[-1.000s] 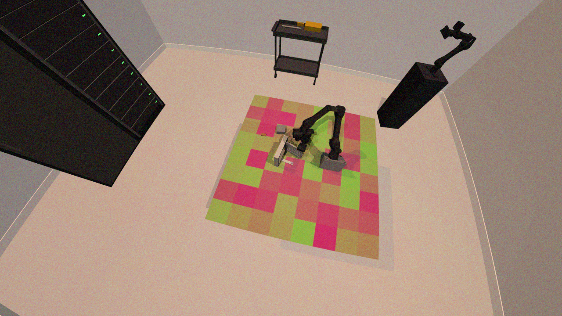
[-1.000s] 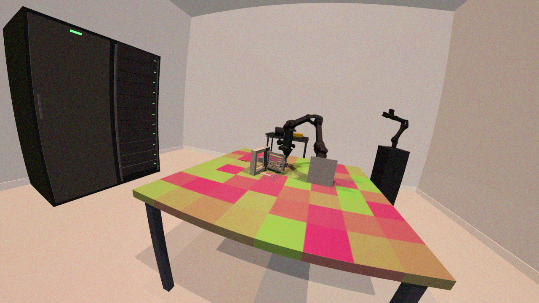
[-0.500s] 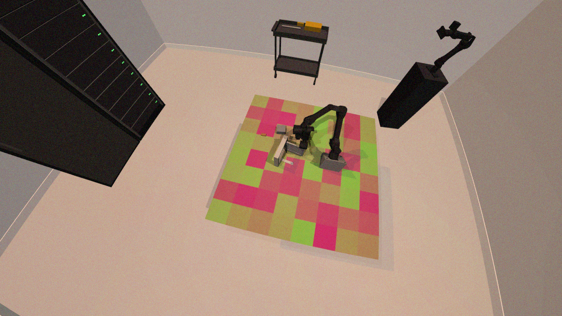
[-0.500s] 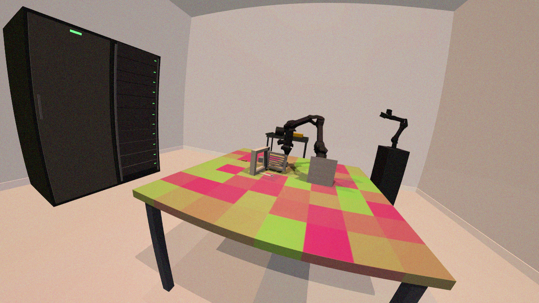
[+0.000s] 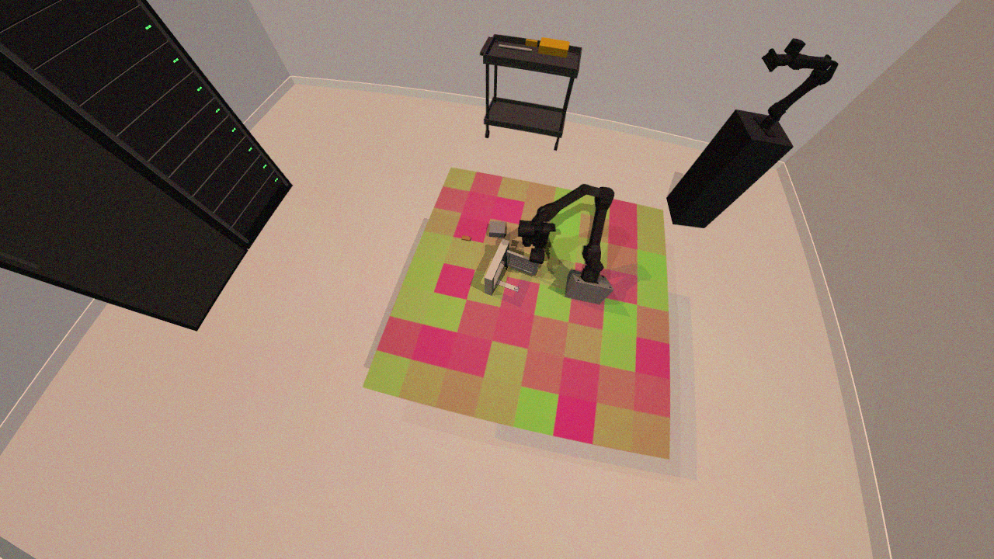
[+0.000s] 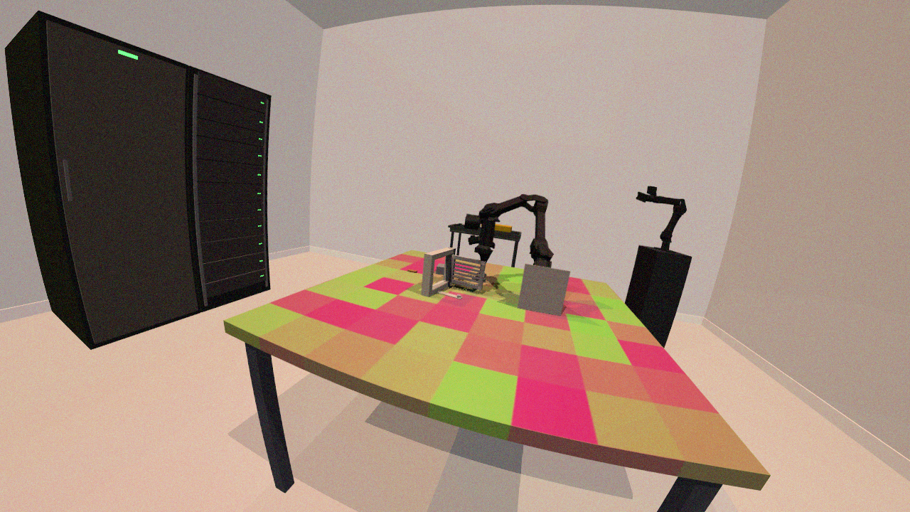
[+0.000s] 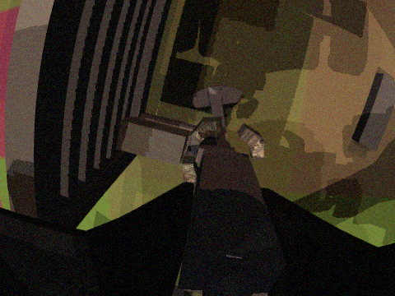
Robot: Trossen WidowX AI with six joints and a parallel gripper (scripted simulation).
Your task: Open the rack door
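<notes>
Now: the upright handle 10 mm ahead of my gripper tip and 20 mm below it. Round my gripper tip: grey block: 200 mm ahead, 180 mm to the right, 90 mm below; orange piece: 350 mm ahead, 120 mm to the right, 110 mm below.
</notes>
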